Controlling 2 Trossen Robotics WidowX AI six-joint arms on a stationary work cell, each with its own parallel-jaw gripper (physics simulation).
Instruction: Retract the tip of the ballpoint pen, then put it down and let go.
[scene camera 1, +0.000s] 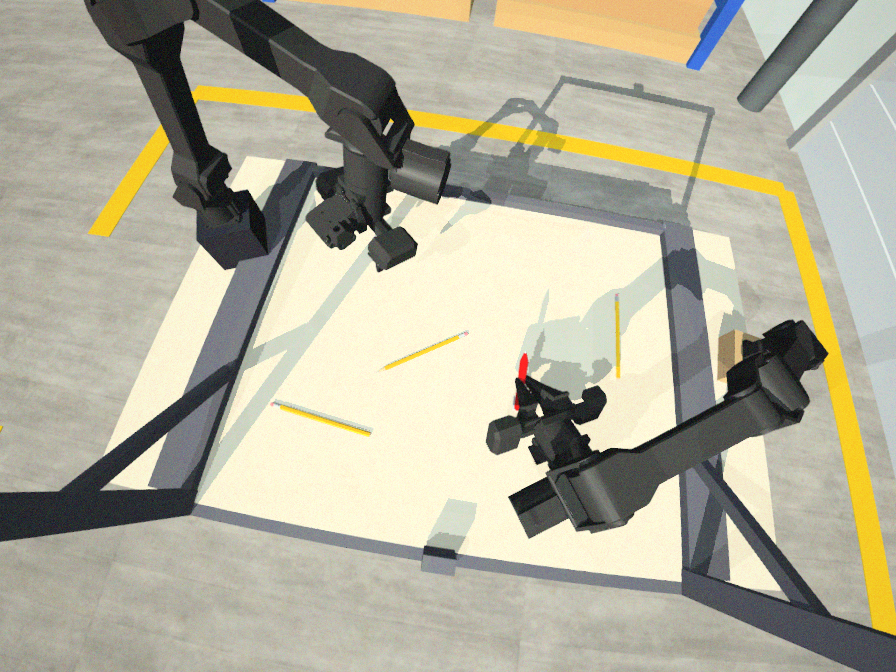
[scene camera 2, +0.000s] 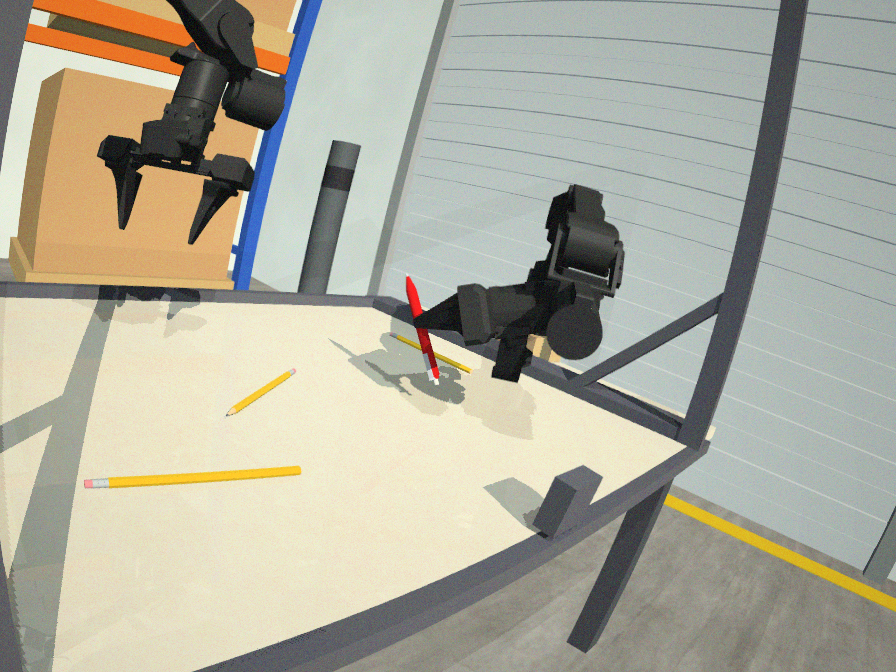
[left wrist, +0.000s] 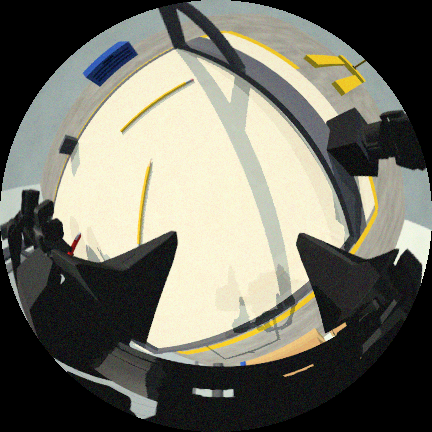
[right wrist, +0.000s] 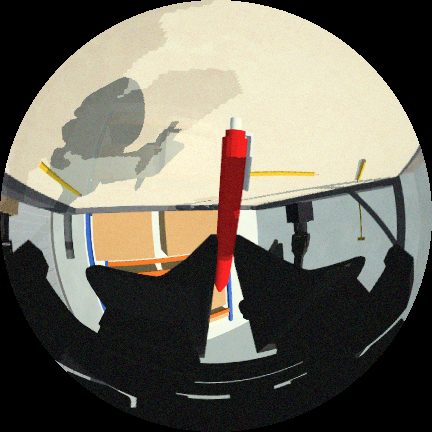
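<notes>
The red ballpoint pen is held steeply tilted above the table. Its white push button is at the lower end, sticking out of the barrel, and its cone points up. The cone looks red to its end; the views are too coarse to tell the writing tip's state. My right gripper is shut on the pen's barrel, nearer the cone. My left gripper is open and empty, high above the table's far left part.
Three yellow pencils lie on the table: one in the middle, one at lower left, one beyond the pen. A dark block stands at the near edge. Dark beams border the table.
</notes>
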